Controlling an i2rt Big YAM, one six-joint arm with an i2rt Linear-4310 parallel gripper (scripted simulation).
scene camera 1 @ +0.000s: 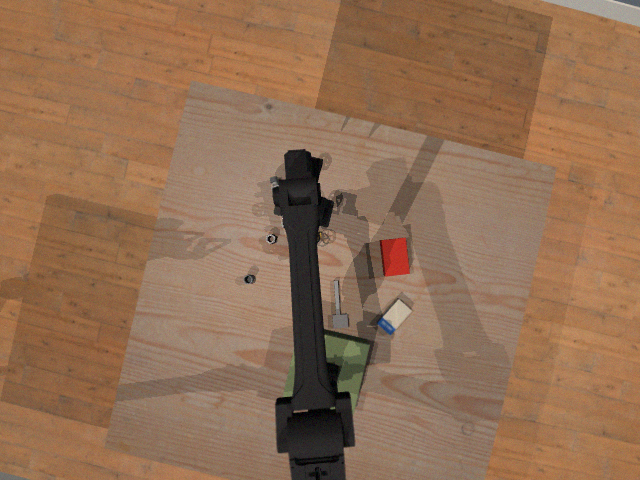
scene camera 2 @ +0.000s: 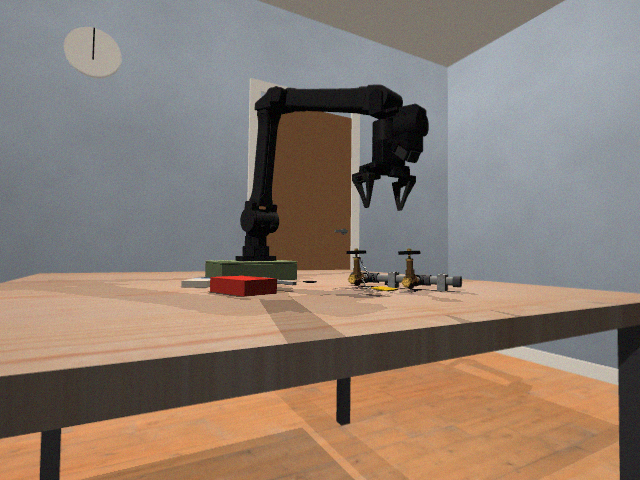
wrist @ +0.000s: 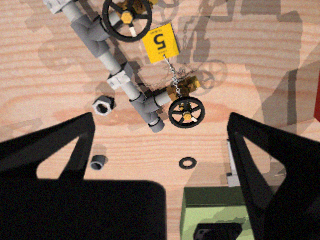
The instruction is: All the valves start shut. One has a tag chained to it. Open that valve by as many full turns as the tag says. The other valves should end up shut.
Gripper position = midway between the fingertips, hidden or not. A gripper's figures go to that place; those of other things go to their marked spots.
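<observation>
My gripper point(scene camera 2: 383, 209) is 86 cm from the lens, while a red block point(scene camera 2: 244, 286) is 70 cm from the lens.
</observation>
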